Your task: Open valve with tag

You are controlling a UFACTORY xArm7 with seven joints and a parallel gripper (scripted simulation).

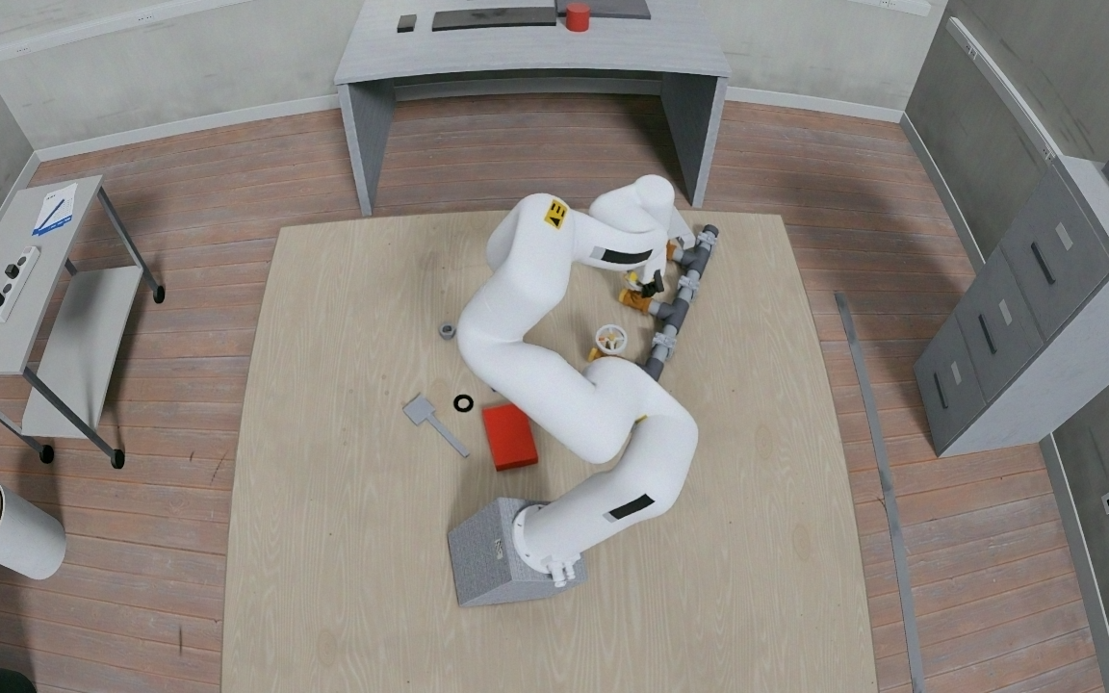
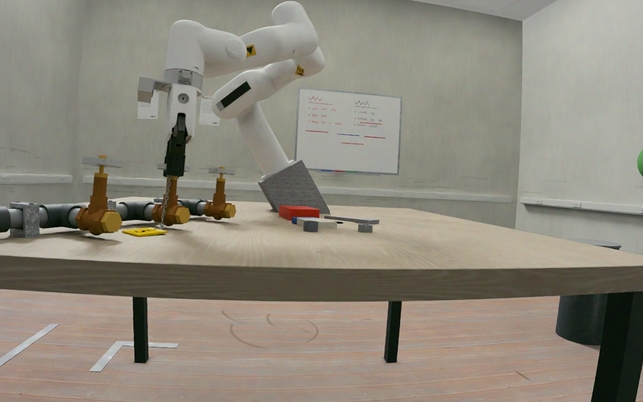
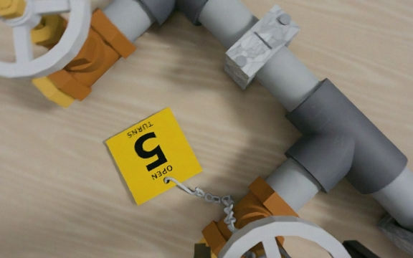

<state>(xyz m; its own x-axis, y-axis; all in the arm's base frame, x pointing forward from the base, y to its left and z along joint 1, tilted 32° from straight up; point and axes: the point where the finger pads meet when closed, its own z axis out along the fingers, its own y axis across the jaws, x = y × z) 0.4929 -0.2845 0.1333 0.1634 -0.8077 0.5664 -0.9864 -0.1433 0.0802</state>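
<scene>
Right now the yellow tag is 110 mm below my hand, 80 mm ahead of it and 30 mm to the right of it. The rest, counted from my hand: blue-and-white box (310 mm to the left, 110 mm below, 70 mm behind); then red block (320 mm to the left, 240 mm behind, 100 mm below); then grey nut (400 mm to the left, 110 mm below, 30 mm ahead).
</scene>
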